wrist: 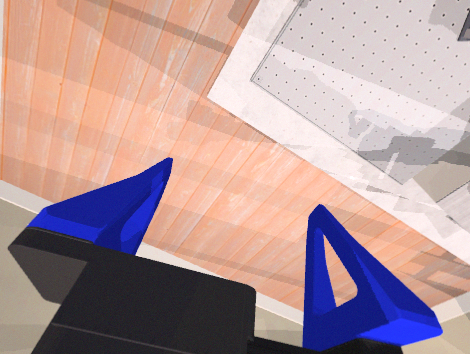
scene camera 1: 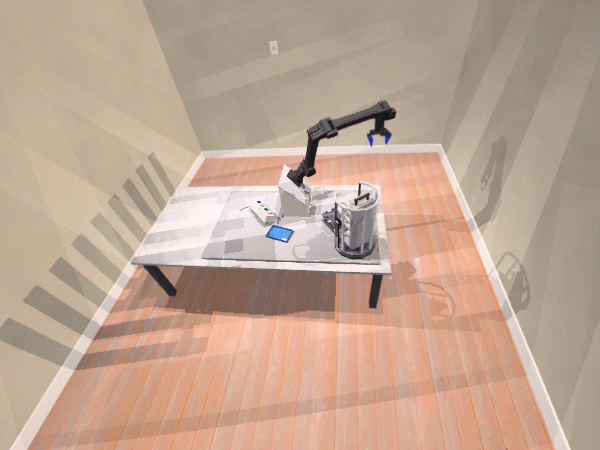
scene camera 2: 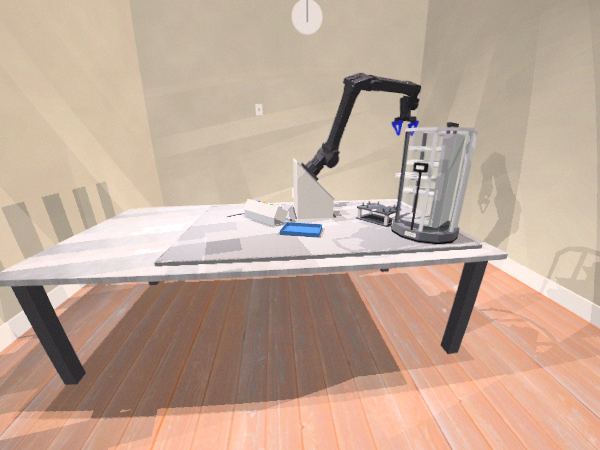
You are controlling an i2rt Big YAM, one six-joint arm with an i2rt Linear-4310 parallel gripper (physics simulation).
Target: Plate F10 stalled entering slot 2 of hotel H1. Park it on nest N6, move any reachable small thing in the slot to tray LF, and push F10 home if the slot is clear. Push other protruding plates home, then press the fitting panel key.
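Frame: origin at the arm's base, x ahead, y down, z left, level; metres.
Seen in the pictures: gripper, fingertip midpoint: point(wrist: 245, 188) point(scene camera 1: 378, 145); arm's base at its link origin: point(scene camera 1: 294, 178) point(scene camera 2: 308, 172).
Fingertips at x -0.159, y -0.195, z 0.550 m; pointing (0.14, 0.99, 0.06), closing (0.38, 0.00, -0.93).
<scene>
Pixels of each thing's middle, then the offset from my fingertips to it. "spot": a spot on its surface instead. Level surfaces: height alone.
- Hotel H1 at the middle of its body: point(scene camera 2: 431, 181) point(scene camera 1: 355, 220) dx +0.521, dy +0.179, dz -0.080 m
- seemingly nest N6 at the middle of its body: point(scene camera 2: 378, 212) point(scene camera 1: 335, 219) dx +0.367, dy +0.348, dz -0.223 m
- blue tray at the middle of its body: point(scene camera 2: 301, 229) point(scene camera 1: 279, 233) dx +0.524, dy +0.377, dz -0.575 m
- white key panel at the middle of its body: point(scene camera 2: 265, 210) point(scene camera 1: 262, 211) dx +0.366, dy +0.344, dz -0.752 m
- black upright with a small framed head, surface spot: point(scene camera 2: 415, 200) spot: dx +0.602, dy +0.235, dz -0.167 m
- grey perforated board at its surface level: dy +0.386 m
My gripper point(scene camera 1: 379, 144) point(scene camera 2: 405, 134) point(wrist: 245, 188) is open and empty, high above the table's right end, behind the hotel. Hotel H1 point(scene camera 1: 362, 226) point(scene camera 2: 430, 235) is a tall round cage on a dark base. Several pale plates lie inside it in scene camera 2; one plate point(scene camera 2: 412, 175) sticks out left past a post. Labels and slot numbers are too small to read, and any small thing in a slot cannot be made out. A dark low stand, seemingly nest N6 point(scene camera 1: 330, 220) point(scene camera 2: 376, 207), is left of the hotel. The blue tray point(scene camera 1: 279, 233) point(scene camera 2: 301, 229) lies near the middle.
The white key panel point(scene camera 1: 262, 212) point(scene camera 2: 264, 213) has blue, yellow and green keys and stands left of the arm's pale wedge mount point(scene camera 1: 294, 200) point(scene camera 2: 312, 202). A black upright with a small framed head point(scene camera 2: 415, 200) stands at the hotel's front. The grey perforated board point(wrist: 340, 65) covers part of the table.
</scene>
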